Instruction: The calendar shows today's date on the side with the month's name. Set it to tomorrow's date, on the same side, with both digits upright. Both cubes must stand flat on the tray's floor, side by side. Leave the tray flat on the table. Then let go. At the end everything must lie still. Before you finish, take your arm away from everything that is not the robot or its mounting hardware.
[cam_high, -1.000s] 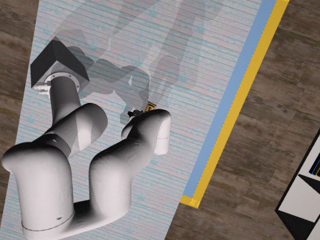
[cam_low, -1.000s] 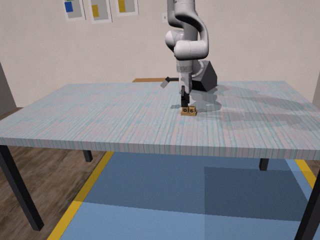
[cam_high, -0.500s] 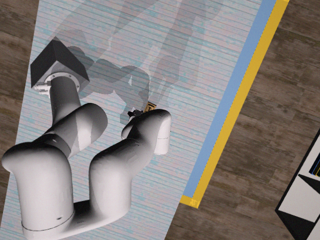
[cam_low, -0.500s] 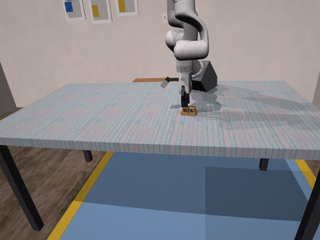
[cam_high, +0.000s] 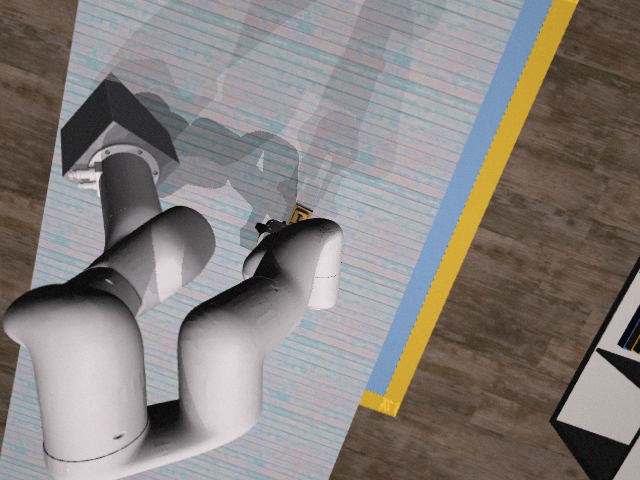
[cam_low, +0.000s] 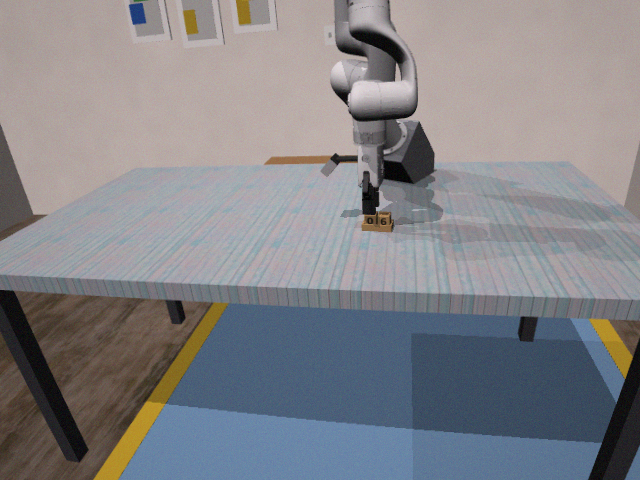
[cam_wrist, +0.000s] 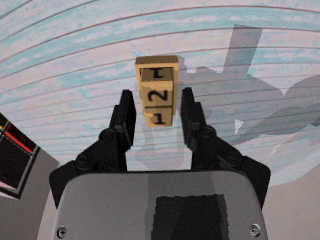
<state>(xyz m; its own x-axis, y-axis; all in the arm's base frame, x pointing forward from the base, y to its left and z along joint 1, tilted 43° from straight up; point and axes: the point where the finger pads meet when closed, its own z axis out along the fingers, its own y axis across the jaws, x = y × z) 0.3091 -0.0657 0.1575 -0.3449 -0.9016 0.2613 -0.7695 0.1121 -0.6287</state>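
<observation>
The wooden calendar tray lies 6 cm below my hand, 2 cm to the left of it and 1 cm ahead of it. Also, from my hand: wooden digit cube (4 cm below, 3 cm to the left, 1 cm ahead).
</observation>
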